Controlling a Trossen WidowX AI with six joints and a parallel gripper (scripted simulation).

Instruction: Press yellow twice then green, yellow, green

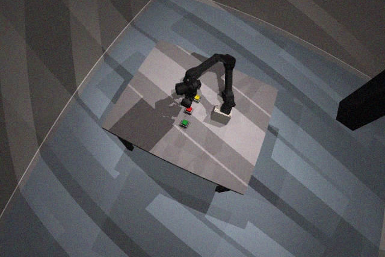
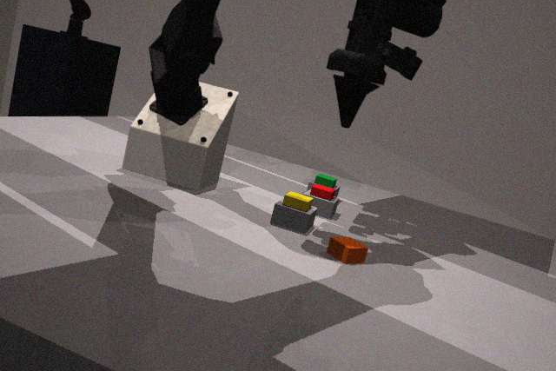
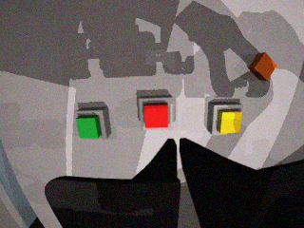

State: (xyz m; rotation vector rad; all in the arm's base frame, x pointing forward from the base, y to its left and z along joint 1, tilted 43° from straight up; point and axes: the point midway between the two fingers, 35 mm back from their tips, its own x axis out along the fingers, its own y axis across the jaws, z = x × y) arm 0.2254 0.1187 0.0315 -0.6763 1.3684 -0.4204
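The green button is 12 cm to the left of my gripper tip, 10 cm below it and 4 cm behind it. Also, from my gripper tip: orange block 15 cm to the right, 13 cm below, 8 cm ahead; then yellow button 10 cm to the right, 10 cm below, 1 cm behind; then red button 10 cm below, 1 cm to the left, 1 cm behind.
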